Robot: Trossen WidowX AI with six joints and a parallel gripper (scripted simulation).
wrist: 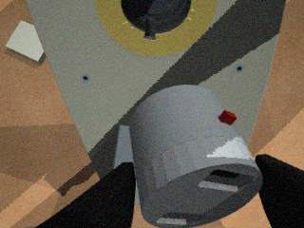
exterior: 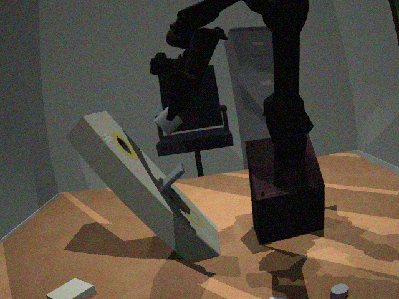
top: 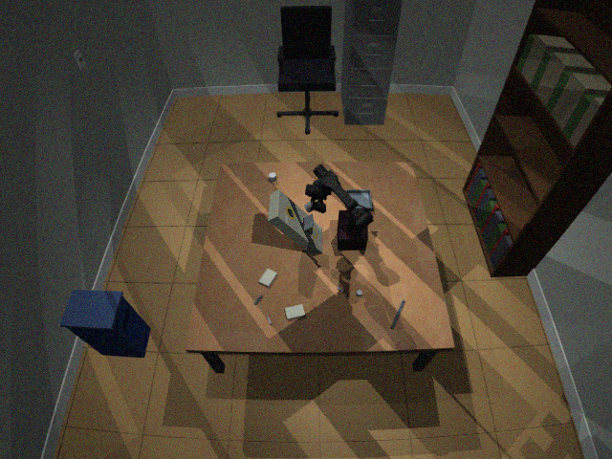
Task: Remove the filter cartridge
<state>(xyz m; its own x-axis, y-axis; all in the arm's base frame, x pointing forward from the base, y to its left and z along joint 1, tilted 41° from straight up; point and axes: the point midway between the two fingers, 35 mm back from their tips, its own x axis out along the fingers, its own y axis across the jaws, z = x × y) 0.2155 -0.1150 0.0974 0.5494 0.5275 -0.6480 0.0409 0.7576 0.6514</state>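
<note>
Right now my gripper tip is 300 mm past the grey tray, 270 mm above it and 260 mm to the left of it. From my gripper tip the other things lie so: round grey filter cartridge right at my gripper tip; service panel 120 mm below, 70 mm ahead, 10 mm to the left.
</note>
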